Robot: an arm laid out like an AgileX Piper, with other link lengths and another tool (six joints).
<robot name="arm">
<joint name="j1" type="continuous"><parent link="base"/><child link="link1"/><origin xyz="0 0 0.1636" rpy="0 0 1.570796"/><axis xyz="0 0 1"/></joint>
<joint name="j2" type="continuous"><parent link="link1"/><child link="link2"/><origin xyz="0 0 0" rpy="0 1.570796 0"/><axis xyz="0 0 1"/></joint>
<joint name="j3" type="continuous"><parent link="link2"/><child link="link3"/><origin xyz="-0.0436 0.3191 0" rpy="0 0 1.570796"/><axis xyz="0 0 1"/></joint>
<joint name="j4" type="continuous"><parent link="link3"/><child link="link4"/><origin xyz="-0.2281 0.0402 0" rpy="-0.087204 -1.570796 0"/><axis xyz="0 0 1"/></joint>
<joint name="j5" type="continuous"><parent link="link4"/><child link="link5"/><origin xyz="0 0 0" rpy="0 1.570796 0"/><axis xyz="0 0 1"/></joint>
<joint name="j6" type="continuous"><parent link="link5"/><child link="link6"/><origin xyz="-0.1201 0 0" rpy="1.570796 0 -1.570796"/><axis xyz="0 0 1"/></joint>
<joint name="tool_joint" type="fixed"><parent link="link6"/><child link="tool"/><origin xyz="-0.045 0.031 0.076" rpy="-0.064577 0 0.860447"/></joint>
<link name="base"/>
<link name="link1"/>
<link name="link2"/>
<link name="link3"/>
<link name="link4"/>
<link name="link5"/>
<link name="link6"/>
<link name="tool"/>
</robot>
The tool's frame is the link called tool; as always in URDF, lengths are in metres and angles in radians. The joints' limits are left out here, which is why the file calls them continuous.
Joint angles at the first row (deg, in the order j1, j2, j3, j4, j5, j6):
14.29, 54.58, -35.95, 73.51, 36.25, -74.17
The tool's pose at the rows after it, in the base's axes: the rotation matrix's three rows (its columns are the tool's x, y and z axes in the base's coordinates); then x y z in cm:
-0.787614, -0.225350, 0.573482; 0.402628, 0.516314, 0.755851; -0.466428, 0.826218, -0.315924; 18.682, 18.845, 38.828
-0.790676, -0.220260, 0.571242; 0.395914, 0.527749, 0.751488; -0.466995, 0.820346, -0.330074; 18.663, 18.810, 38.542
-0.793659, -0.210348, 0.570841; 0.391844, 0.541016, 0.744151; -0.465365, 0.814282, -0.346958; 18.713, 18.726, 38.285
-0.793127, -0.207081, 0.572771; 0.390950, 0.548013, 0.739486; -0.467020, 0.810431, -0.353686; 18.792, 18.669, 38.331
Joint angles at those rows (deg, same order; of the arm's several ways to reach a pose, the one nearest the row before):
13.65, 54.58, -35.95, 71.90, 36.26, -72.99
13.65, 54.58, -36.00, 70.40, 36.31, -71.96
13.65, 54.58, -36.27, 68.29, 36.30, -70.15
13.65, 54.58, -36.75, 66.92, 36.30, -68.89

